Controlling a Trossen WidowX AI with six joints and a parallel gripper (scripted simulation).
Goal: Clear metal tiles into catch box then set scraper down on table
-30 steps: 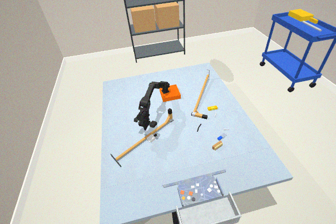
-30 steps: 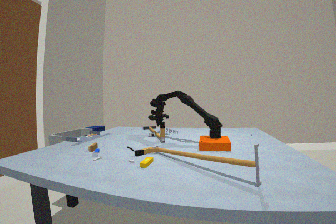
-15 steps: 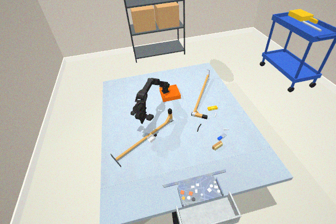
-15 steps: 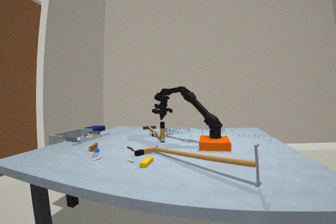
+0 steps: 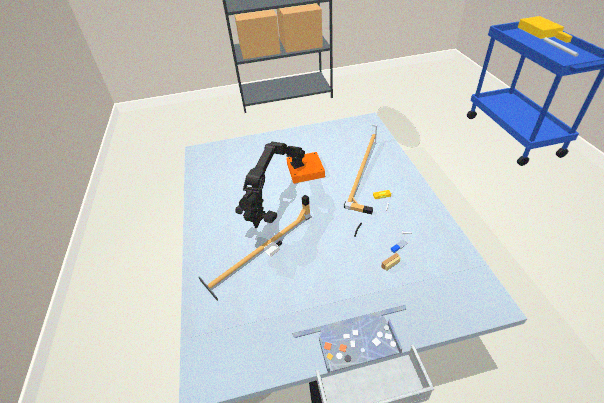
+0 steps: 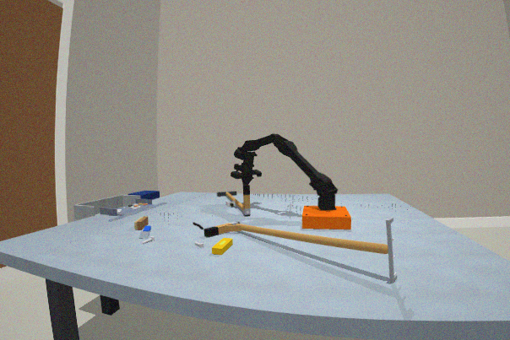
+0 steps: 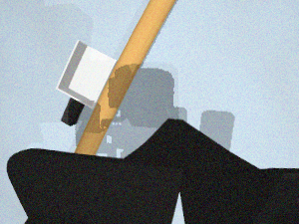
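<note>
My gripper tip is 60 mm short of the scraper and 30 mm above it. From my gripper tip the other things lie so: white-and-black piece: 70 mm ahead, 60 mm to the left, 90 mm below; wooden block: 390 mm ahead, 480 mm to the left, 80 mm below; black curved strip: 150 mm ahead, 450 mm to the left, 90 mm below.
</note>
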